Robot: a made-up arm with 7 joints. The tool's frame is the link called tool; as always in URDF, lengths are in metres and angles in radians. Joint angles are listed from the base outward.
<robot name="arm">
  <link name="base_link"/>
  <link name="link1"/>
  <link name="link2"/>
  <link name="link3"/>
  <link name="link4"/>
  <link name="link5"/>
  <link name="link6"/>
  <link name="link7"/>
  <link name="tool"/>
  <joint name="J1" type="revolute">
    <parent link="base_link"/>
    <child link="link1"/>
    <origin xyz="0 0.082 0" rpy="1.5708 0 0"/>
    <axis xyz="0 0 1"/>
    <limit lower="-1.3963" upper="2"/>
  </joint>
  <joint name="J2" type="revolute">
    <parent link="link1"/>
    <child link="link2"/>
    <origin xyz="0 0 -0.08" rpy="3.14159 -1.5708 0"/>
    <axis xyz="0 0 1"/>
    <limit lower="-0.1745" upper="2"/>
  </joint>
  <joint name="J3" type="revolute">
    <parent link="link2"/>
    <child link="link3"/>
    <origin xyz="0 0.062 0" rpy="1.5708 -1.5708 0"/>
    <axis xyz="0 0 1"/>
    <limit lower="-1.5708" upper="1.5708"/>
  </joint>
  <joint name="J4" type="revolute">
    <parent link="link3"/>
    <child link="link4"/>
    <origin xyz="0 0 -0.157" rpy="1.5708 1.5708 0"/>
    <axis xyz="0 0 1"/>
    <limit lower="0" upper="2.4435"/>
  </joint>
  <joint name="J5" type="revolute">
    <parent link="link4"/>
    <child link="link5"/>
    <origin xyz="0.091 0 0" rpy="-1.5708 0 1.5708"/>
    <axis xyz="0 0 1"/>
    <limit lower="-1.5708" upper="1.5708"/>
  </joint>
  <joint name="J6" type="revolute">
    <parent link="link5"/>
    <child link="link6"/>
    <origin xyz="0 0 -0.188" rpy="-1.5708 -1.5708 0"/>
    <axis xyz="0 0 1"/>
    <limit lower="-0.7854" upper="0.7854"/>
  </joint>
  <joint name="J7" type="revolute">
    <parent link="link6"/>
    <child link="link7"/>
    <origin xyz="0 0 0" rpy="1.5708 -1.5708 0"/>
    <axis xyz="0 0 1"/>
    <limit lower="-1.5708" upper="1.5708"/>
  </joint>
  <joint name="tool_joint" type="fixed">
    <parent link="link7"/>
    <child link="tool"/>
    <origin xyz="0 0 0" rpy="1.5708 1.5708 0"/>
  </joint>
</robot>
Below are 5 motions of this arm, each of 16 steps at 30 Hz.
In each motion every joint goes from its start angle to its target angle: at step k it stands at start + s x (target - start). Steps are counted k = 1, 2, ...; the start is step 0. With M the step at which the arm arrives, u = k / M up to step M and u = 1 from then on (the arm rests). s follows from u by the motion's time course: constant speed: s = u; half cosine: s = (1 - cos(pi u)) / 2; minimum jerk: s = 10 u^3 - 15 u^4 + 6 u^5.
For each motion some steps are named. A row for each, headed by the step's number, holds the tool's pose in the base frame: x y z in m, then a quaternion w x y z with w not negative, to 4 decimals.
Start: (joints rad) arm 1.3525 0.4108 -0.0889 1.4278 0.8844 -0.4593 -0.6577
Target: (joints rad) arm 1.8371 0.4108 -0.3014 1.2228 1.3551 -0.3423 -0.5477
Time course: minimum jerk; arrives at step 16
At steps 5, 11, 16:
5: 0.2938 0.2375 0.2359 0.0437 -0.2544 -0.8879 0.3809
11: 0.2561 0.2202 0.3070 0.0608 -0.3837 -0.8647 0.3185
16: 0.2419 0.2161 0.3256 0.0642 -0.4161 -0.8570 0.2971

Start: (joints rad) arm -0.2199 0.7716 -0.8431 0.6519 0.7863 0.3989 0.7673
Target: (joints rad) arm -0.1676 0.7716 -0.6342 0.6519 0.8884 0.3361 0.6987
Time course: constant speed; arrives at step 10
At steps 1, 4, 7, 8, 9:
1: 0.0268 0.3805 -0.4177 0.9660 -0.2250 0.1208 -0.0394
4: 0.0418 0.3858 -0.4137 0.9733 -0.2175 0.0719 -0.0172
7: 0.0562 0.3915 -0.4088 0.9775 -0.2094 0.0230 0.0058
8: 0.0609 0.3934 -0.4070 0.9783 -0.2066 0.0068 0.0136
9: 0.0655 0.3954 -0.4052 0.9788 -0.2037 -0.0095 0.0215

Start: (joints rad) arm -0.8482 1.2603 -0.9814 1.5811 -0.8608 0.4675 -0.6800
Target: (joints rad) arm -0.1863 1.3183 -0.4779 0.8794 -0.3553 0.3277 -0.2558
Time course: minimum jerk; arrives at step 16
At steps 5, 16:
5: -0.0566 0.3384 -0.3250 0.4080 0.2782 -0.1958 -0.8472
16: 0.1515 0.5216 -0.2268 0.6041 0.6058 -0.0037 -0.5177

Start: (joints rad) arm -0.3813 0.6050 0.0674 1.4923 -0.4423 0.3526 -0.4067
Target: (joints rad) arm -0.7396 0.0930 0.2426 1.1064 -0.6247 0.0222 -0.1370
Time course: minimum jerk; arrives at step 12
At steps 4, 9, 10, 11, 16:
4: 0.1499 0.3128 -0.3162 0.7659 0.4795 -0.3348 -0.2672
9: -0.0190 0.2666 -0.4060 0.9086 0.2778 -0.1721 -0.2600
10: -0.0381 0.2582 -0.4103 0.9196 0.2546 -0.1552 -0.2559
11: -0.0467 0.2543 -0.4118 0.9242 0.2441 -0.1477 -0.2539
16: -0.0482 0.2536 -0.4121 0.9250 0.2423 -0.1464 -0.2535

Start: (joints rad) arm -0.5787 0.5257 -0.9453 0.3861 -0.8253 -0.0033 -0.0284
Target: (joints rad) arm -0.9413 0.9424 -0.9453 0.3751 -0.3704 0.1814 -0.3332
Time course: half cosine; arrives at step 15
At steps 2, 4, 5, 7, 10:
2: -0.2026 0.3362 -0.4094 0.5782 -0.0646 0.1808 -0.7930
4: -0.2150 0.3593 -0.3923 0.5831 -0.0411 0.2060 -0.7848
5: -0.2226 0.3751 -0.3798 0.5845 -0.0240 0.2233 -0.7797
7: -0.2365 0.4107 -0.3485 0.5817 0.0181 0.2627 -0.7696
10: -0.2474 0.4618 -0.2972 0.5609 0.0867 0.3179 -0.7595

